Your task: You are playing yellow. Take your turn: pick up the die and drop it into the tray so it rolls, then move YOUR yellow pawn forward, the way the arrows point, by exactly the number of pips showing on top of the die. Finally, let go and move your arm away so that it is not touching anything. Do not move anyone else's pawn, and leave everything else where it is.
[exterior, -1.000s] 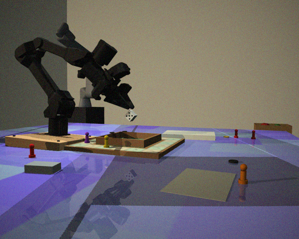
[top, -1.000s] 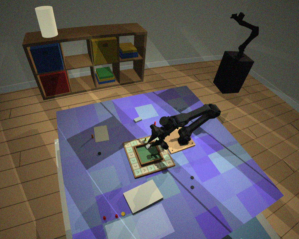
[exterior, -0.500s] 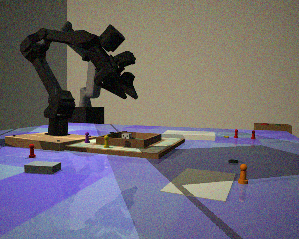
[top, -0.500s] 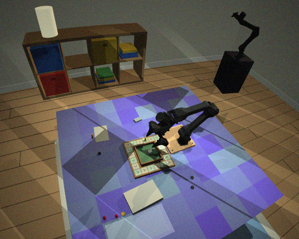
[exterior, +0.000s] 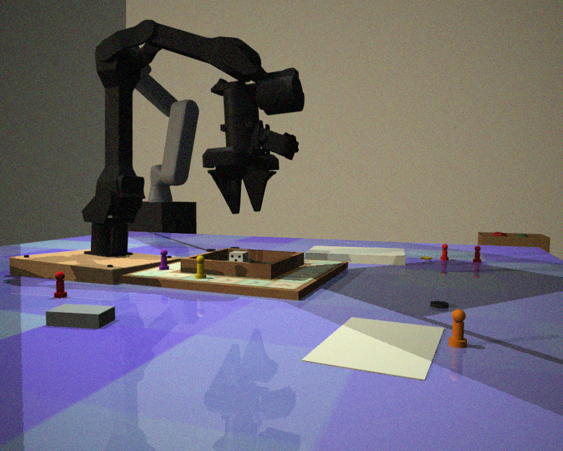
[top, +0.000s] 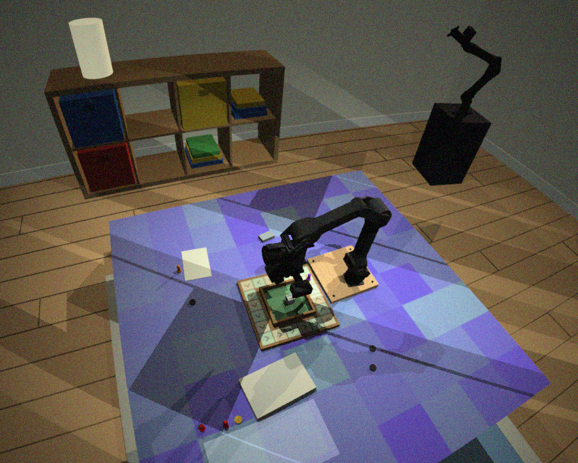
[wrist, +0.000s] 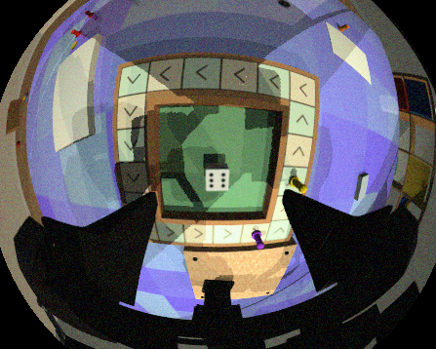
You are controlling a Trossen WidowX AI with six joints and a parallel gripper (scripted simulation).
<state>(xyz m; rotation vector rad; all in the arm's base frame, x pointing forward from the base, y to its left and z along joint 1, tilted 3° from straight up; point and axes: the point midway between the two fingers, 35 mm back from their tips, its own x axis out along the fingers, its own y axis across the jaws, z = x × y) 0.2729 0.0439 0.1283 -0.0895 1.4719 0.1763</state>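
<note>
Right now the yellow pawn is 110 mm to the right of my gripper tip, 80 mm below it and 10 mm behind it. Also, from my gripper tip: white die: 80 mm below, 10 mm behind; then green-floored tray: 100 mm below; then purple pawn: 110 mm behind, 80 mm to the right, 80 mm below.
</note>
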